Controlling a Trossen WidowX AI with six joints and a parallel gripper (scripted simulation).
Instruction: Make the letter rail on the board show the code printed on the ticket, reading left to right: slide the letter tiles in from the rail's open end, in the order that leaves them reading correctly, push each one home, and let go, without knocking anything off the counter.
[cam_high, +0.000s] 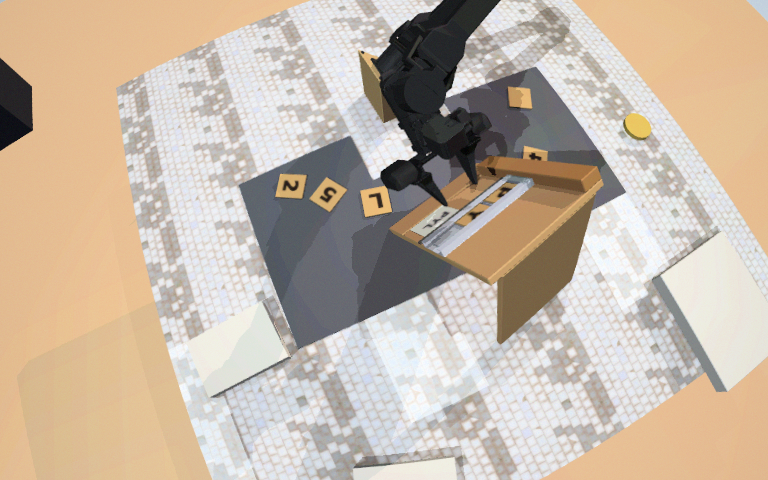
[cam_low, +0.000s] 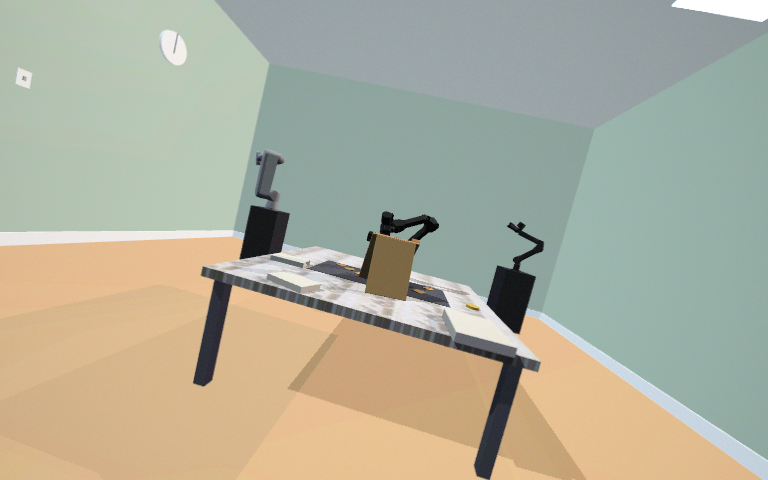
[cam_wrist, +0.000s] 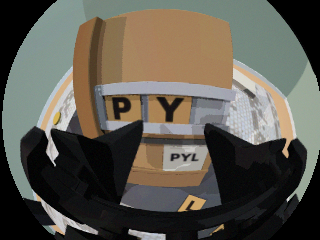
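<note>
Right now the Y tile is 30 mm below my gripper tip, 30 mm ahead of it and 10 mm to the left of it. Also, from my gripper tip: white ticket 100 mm below, 30 mm to the right, 10 mm behind; P tile 80 mm to the left, 30 mm below, 20 mm ahead; dark mat 190 mm below, 140 mm behind, 30 mm to the left.
</note>
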